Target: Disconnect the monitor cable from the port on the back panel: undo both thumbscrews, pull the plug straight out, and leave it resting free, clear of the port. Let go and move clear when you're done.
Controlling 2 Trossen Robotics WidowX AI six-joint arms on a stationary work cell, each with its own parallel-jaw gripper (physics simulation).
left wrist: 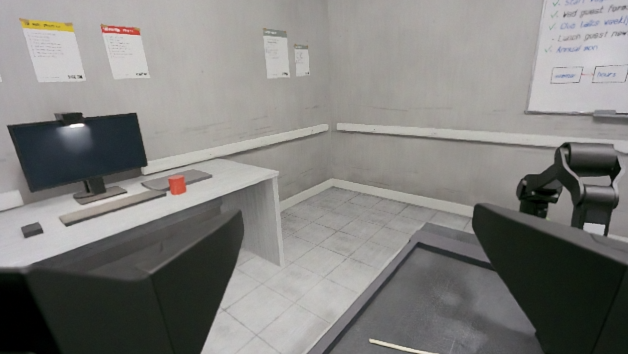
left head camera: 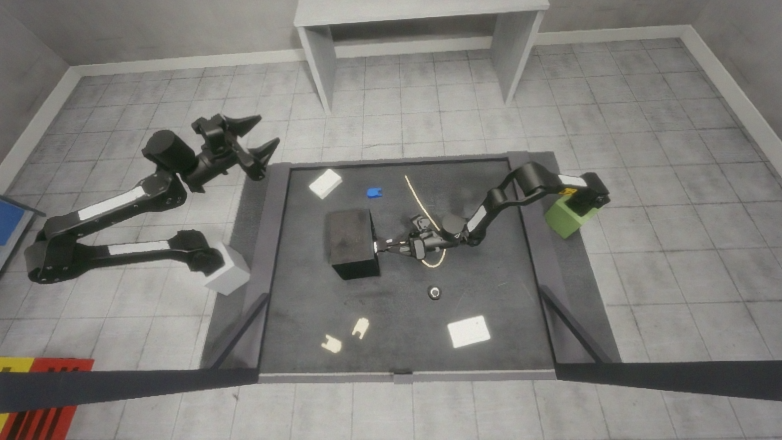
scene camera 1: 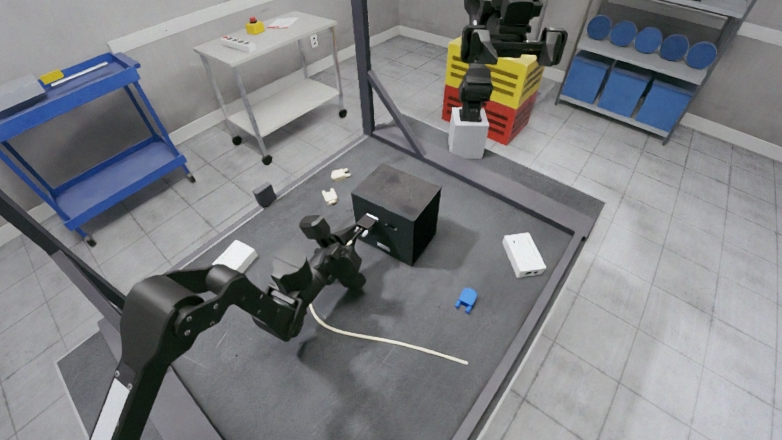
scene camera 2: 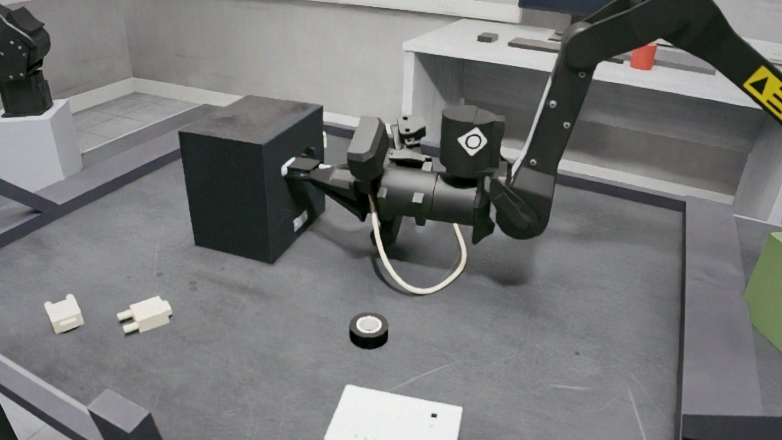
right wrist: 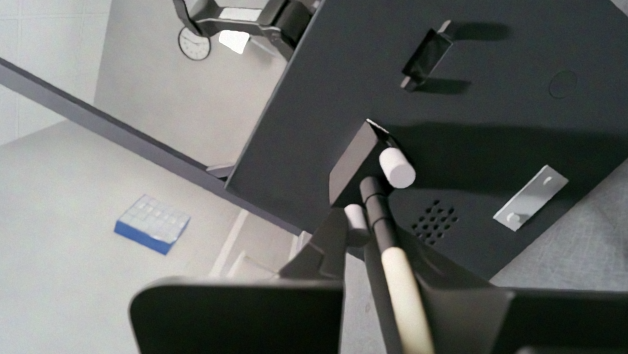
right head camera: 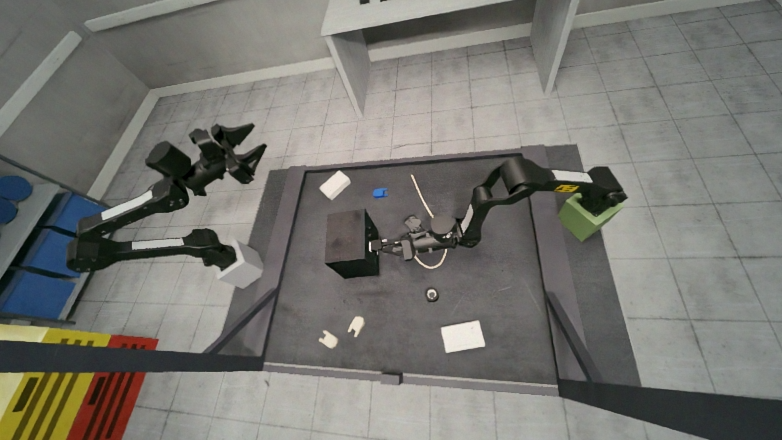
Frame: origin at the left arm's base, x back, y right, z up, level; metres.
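Seen in the pictures: left gripper, fingertip midpoint: (left wrist: pixel 356 217) (left head camera: pixel 270 127) (scene camera 1: pixel 524 62) (right head camera: pixel 259 134); right gripper, fingertip midpoint: (left head camera: pixel 388 250) (scene camera 1: pixel 356 226) (scene camera 2: pixel 310 177) (right wrist: pixel 352 219) (right head camera: pixel 382 250); left arm's base, origin of the base link: (left head camera: pixel 212 262) (scene camera 1: pixel 470 116) (scene camera 2: pixel 28 110) (right head camera: pixel 227 258); right arm's base, origin of the base link: (left head camera: pixel 579 204) (right head camera: pixel 595 202).
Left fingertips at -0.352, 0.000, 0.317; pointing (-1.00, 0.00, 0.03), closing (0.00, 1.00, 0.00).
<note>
Pixels of each thing's middle, then the offset from my left fingertips to it, as dx, dy, dz. "*": a spot on its surface instead.
- black box, body centre: (right wrist: pixel 411 116) (scene camera 2: pixel 261 174) (scene camera 1: pixel 396 215) (left head camera: pixel 356 245) (right head camera: pixel 355 245) -0.022, +0.215, -0.358
- dark plug, body centre: (right wrist: pixel 371 186) (scene camera 2: pixel 316 171) (scene camera 1: pixel 362 229) (left head camera: pixel 387 245) (right head camera: pixel 382 244) -0.092, +0.285, -0.326
- lower-left white thumbscrew, body centre: (right wrist: pixel 350 200) -0.078, +0.291, -0.327
- empty socket, surface spot: (right wrist: pixel 427 59) * -0.083, +0.222, -0.328
- silver plate, body centre: (right wrist: pixel 530 199) (scene camera 2: pixel 300 220) -0.071, +0.244, -0.417
- blue part, body centre: (scene camera 1: pixel 466 299) (left head camera: pixel 374 193) (right head camera: pixel 380 193) -0.200, +0.055, -0.432
- tape roll, body centre: (scene camera 2: pixel 368 330) (right head camera: pixel 431 294) (left head camera: pixel 434 292) -0.128, +0.467, -0.432
The black box (left head camera: pixel 349 235) (right head camera: pixel 345 235) (scene camera 1: pixel 396 188) (scene camera 2: pixel 226 191) stands on the work surface. The dark plug (scene camera 1: pixel 367 220) (scene camera 2: pixel 304 164) (right wrist: pixel 352 165) sits at its panel, with a thin bright edge behind it. The cream cable (scene camera 1: pixel 382 340) (scene camera 2: pixel 421 291) (right wrist: pixel 405 300) runs back from the plug and loops under the right arm. My right gripper (scene camera 2: pixel 314 174) (right wrist: pixel 352 219) is shut on the lower-left white thumbscrew (right wrist: pixel 355 219) in the right wrist view, with the cable beside it. The other thumbscrew (right wrist: pixel 398 172) is free of the fingers. My left gripper (left head camera: pixel 268 129) (right head camera: pixel 259 136) (left wrist: pixel 356 217) is open, high and away from the box.
An empty socket (right wrist: pixel 427 59) and a silver plate (right wrist: pixel 531 198) are on the same panel. A blue part (left head camera: pixel 374 192), two cream parts (left head camera: pixel 331 343) (left head camera: pixel 360 327), a tape roll (left head camera: pixel 434 292) (scene camera 2: pixel 369 330) and two white boxes (left head camera: pixel 325 183) (left head camera: pixel 469 331) lie around the black box.
</note>
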